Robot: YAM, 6 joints.
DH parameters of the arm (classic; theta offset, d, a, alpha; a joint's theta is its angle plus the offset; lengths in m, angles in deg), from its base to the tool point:
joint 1: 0 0.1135 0.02 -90
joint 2: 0 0 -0.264 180
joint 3: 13.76 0 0.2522 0
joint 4: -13.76 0 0.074 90
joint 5: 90 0 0 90
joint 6: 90 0.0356 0 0
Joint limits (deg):
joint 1: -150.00..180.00
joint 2: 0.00..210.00
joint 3: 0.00..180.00
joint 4: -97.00..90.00
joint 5: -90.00..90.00
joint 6: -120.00..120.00
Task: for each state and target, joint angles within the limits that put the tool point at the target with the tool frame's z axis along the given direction. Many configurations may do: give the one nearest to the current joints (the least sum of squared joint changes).
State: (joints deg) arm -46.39 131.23 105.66 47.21 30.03 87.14
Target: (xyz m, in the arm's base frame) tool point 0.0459 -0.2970 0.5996 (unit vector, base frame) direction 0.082 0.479 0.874
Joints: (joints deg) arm -82.21 122.97 151.01 89.89 -8.41 87.14
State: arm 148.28 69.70 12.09 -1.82 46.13 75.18
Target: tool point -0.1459 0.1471 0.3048 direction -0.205 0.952 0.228
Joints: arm 140.76 52.85 28.01 41.52 37.41 75.18
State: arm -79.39 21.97 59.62 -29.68 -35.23 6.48
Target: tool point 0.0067 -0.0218 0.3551 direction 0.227 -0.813 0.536
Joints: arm -79.05 0.11 32.62 -0.02 -3.93 6.48
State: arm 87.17 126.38 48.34 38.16 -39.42 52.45
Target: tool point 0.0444 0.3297 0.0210 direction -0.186 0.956 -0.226
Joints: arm 80.21 135.57 36.29 85.34 -20.24 52.45
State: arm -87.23 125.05 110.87 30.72 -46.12 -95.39
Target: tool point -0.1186 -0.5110 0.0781 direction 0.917 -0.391 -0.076
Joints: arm -106.92 147.81 102.89 9.57 -82.45 -95.39
